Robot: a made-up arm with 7 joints.
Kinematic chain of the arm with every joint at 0, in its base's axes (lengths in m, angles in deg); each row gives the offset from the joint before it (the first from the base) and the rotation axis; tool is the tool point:
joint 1: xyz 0 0 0.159 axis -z
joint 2: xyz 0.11 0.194 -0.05 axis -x
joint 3: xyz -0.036 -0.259 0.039 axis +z
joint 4: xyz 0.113 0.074 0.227 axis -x
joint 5: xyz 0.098 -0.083 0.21 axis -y
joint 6: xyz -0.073 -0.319 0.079 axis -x
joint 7: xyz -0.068 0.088 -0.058 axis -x
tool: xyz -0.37 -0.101 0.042
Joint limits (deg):
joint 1: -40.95..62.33
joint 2: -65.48..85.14
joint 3: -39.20..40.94
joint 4: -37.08..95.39
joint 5: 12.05..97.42
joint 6: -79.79..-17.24
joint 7: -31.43..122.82
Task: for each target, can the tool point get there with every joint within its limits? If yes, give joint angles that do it. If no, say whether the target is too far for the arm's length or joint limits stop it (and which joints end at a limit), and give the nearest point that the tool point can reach.
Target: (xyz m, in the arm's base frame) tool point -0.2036 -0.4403 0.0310
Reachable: yes | joints 15.48 -20.18 24.98 -20.63 40.33 -58.06 79.10
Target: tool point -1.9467 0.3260 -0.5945
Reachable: no: too far | nearest point -0.8175 0.3846 0.0673 | short by 1.310 m
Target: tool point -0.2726 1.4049 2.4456
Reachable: no: too far | nearest point -0.1220 0.6285 0.9514 | short by 1.691 m
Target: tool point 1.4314 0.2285 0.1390
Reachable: no: joint limits stop it (at a limit: joint 2, joint 3, joint 4, joint 5, joint 6, joint 7) | nearest point 0.9415 0.1503 0.3844 | short by 0.553 m
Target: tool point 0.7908 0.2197 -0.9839
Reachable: no: joint limits stop it (at a limit: joint 1, joint 2, joint 5, joint 6, joint 7) | nearest point 0.4206 0.0596 -0.4299 | short by 0.685 m
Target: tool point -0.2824 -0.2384 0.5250
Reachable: yes | joints -1.64 6.02 -13.81 8.23 35.64 -39.62 63.72
